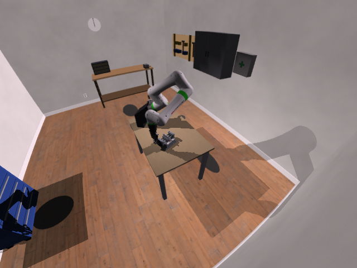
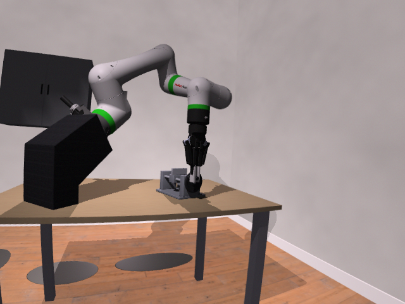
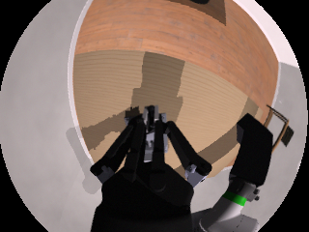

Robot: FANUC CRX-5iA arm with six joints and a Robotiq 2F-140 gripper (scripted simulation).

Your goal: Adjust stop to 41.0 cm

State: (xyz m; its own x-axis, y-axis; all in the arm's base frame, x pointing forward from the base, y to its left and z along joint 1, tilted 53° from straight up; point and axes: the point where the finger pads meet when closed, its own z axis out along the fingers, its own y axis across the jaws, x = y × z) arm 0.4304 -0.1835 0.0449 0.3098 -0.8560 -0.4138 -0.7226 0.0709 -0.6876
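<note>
My gripper is now 2 cm to the right of the black handwheel and 2 cm above it. From my hand the other things lie so: grey stop 15 cm to the left, 2 cm below, 2 cm behind.
</note>
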